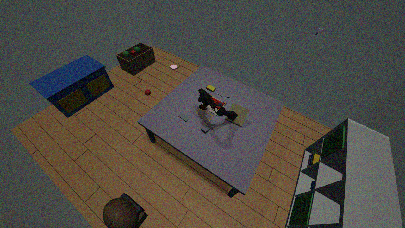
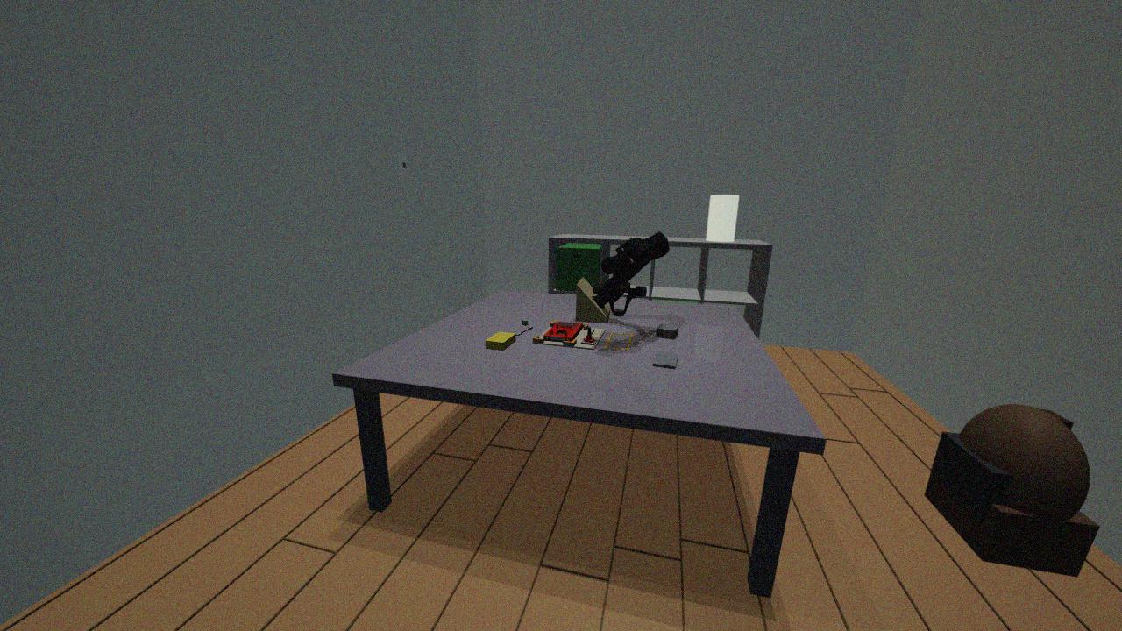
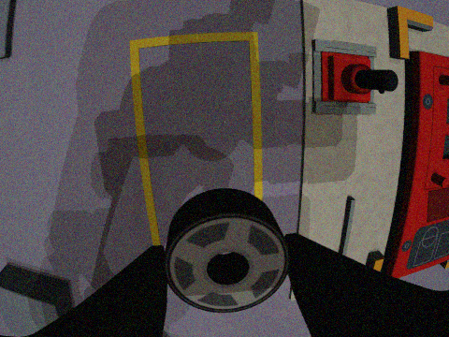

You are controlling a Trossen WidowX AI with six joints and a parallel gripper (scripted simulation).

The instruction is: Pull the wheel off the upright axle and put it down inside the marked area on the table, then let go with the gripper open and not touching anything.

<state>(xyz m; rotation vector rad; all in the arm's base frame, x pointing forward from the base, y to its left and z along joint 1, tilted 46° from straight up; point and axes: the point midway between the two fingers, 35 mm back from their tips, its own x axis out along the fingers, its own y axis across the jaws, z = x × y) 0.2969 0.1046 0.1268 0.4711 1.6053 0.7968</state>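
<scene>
My gripper tip is now 90 mm to the left of the axle, 70 mm short of it and 70 mm above it. Also, from my gripper tip: yellow block: 380 mm to the right, 210 mm ahead, 90 mm below; wheel: right at my gripper tip.
</scene>
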